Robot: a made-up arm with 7 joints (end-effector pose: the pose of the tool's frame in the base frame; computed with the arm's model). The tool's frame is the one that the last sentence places. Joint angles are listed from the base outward.
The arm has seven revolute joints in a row. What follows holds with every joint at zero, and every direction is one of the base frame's. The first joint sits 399 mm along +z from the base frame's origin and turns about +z. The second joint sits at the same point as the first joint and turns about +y. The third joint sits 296 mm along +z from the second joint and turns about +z. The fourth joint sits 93 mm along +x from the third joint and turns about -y. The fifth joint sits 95 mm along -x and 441 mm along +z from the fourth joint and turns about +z. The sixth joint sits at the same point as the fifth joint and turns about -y. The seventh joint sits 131 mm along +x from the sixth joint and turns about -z. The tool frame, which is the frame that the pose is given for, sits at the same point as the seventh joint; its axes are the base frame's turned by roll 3.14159, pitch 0 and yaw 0 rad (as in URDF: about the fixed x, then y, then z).
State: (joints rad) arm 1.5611 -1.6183 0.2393 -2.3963 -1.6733 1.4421 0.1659
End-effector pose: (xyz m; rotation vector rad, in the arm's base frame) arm -0.1141 0.0334 0.9407 1.6454 0.3149 1.9350
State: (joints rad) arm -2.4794 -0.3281 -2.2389 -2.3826 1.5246 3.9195 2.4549
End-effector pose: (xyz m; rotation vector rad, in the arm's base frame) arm 0.1102 0.4161 0.3997 -0.4955 2.4003 0.3725
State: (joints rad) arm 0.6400 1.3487 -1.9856 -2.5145 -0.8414 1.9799 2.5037
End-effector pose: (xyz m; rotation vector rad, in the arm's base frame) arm 0.2019 -0.4709 0.5535 -0.4671 -1.1494 0.7711
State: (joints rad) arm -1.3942 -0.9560 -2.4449 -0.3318 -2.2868 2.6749 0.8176
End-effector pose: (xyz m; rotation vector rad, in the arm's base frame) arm -0.3414 0.6559 0.7425 -0.6966 -1.3251 -2.0149
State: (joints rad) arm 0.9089 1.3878 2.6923 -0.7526 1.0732 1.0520 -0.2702
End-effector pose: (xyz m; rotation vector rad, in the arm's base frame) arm 0.2992 0.6010 0.9358 1.3171 -0.6402 0.9681
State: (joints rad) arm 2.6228 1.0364 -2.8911 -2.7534 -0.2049 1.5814 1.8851
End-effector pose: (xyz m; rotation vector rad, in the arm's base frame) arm 0.3671 -0.0955 0.6310 1.1454 -2.4690 0.2411
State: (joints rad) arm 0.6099 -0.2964 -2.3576 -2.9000 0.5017 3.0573 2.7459
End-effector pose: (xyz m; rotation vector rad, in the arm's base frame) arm -0.0989 -0.3634 0.2136 2.3932 1.7650 0.2997
